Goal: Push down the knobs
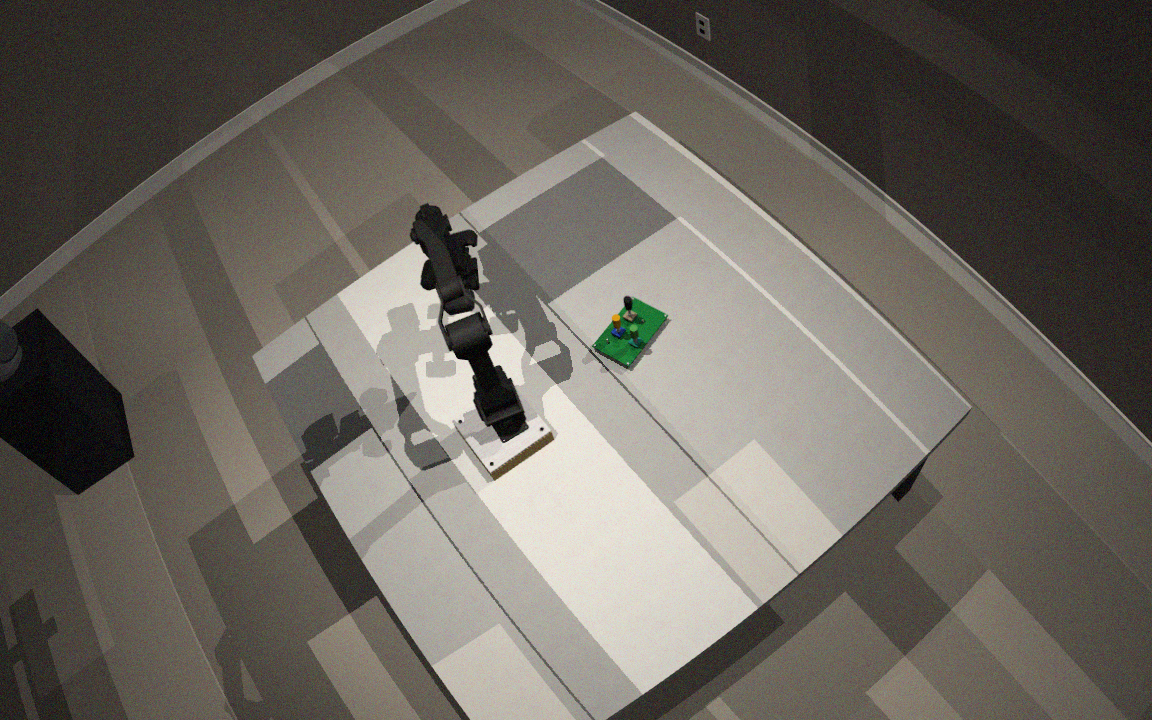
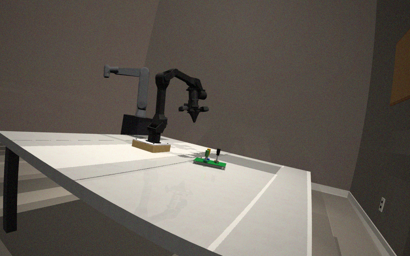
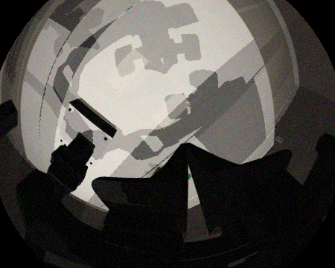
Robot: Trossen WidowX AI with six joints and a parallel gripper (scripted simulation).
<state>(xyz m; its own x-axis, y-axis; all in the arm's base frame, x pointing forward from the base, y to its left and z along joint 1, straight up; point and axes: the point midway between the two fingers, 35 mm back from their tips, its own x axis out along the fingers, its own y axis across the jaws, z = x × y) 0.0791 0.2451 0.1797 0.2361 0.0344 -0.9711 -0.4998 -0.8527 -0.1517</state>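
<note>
Now: gripper tip 230 mm short of the orange knob, 170 mm to the left of it and 130 mm above it. Also, from my gripper tip: black knob: 280 mm ahead, 150 mm to the right, 120 mm below.
</note>
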